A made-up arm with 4 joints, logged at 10 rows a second.
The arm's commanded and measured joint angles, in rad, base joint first. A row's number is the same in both.
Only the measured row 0 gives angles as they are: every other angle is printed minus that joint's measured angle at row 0.
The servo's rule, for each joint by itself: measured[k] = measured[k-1] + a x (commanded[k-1-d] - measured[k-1]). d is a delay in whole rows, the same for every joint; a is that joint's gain. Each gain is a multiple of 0.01, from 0.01 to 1. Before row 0 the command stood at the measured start. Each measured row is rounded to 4 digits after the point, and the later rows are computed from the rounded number. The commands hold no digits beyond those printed.
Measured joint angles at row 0:
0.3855, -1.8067, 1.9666, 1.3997
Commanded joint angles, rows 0 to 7:
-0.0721, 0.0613, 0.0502, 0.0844
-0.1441, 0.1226, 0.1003, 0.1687
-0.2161, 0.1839, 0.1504, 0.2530
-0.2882, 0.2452, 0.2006, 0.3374
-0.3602, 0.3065, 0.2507, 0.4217
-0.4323, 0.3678, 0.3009, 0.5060
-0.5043, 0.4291, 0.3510, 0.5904
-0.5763, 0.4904, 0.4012, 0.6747
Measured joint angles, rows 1 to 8:
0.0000, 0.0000, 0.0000, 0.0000
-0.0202, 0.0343, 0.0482, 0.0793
-0.0549, 0.0837, 0.0982, 0.1633
-0.1000, 0.1398, 0.1483, 0.2476
-0.1527, 0.1988, 0.1985, 0.3320
-0.2108, 0.2591, 0.2486, 0.4163
-0.2728, 0.3200, 0.2988, 0.5006
-0.3376, 0.3811, 0.3489, 0.5850
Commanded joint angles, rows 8 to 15:
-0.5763, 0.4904, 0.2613, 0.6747
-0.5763, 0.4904, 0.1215, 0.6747
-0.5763, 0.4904, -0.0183, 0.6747
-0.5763, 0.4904, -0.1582, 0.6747
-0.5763, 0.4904, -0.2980, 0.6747
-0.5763, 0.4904, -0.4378, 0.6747
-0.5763, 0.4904, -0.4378, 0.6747
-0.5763, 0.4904, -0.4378, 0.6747
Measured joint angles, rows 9 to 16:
-0.4044, 0.4423, 0.3991, 0.6693
-0.4525, 0.4692, 0.2668, 0.6744
-0.4872, 0.4811, 0.1273, 0.6747
-0.5121, 0.4863, -0.0125, 0.6747
-0.5301, 0.4886, -0.1524, 0.6747
-0.5430, 0.4896, -0.2922, 0.6747
-0.5523, 0.4900, -0.4320, 0.6747
-0.5590, 0.4902, -0.4376, 0.6747

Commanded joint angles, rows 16 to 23:
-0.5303, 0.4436, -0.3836, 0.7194
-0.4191, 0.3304, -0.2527, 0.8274
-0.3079, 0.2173, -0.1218, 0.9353
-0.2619, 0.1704, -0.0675, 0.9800
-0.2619, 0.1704, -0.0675, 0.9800
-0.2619, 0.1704, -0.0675, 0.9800
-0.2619, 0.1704, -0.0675, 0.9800
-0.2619, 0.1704, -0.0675, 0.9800
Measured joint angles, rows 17 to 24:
-0.5638, 0.4903, -0.4378, 0.6747
-0.5544, 0.4641, -0.3858, 0.7167
-0.5165, 0.3892, -0.2580, 0.8208
-0.4581, 0.2929, -0.1272, 0.9284
-0.4032, 0.2243, -0.0699, 0.9769
-0.3636, 0.1941, -0.0676, 0.9798
-0.3351, 0.1808, -0.0675, 0.9800
-0.3146, 0.1750, -0.0675, 0.9800

